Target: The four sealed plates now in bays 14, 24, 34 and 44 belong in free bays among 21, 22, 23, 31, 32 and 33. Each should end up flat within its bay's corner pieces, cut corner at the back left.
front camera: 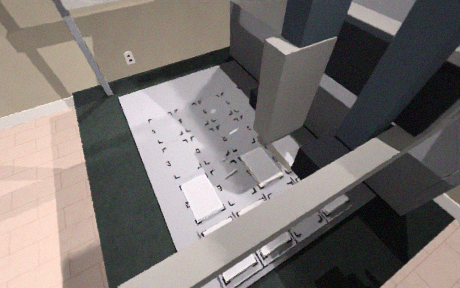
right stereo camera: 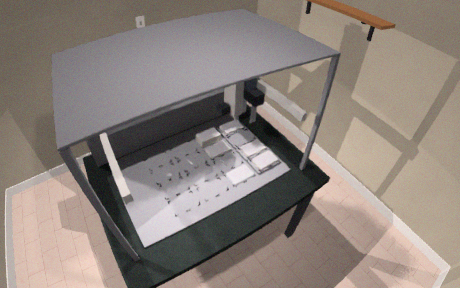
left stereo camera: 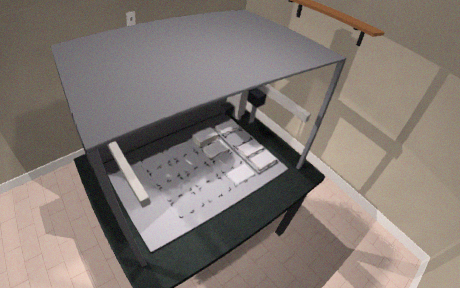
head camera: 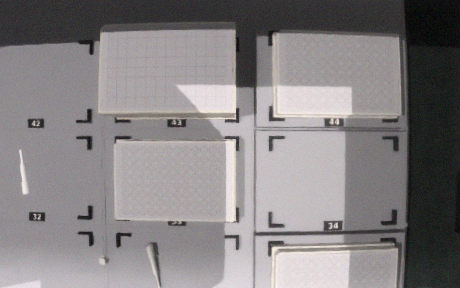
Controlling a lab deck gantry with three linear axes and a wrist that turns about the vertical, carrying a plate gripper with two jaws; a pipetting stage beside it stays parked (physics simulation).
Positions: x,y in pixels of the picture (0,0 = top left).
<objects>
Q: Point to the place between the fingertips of my gripper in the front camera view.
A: At 313,194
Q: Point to a white plate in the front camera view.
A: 204,202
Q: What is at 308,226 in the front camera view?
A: A bay 34.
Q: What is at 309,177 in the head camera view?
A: A bay 34.
</objects>
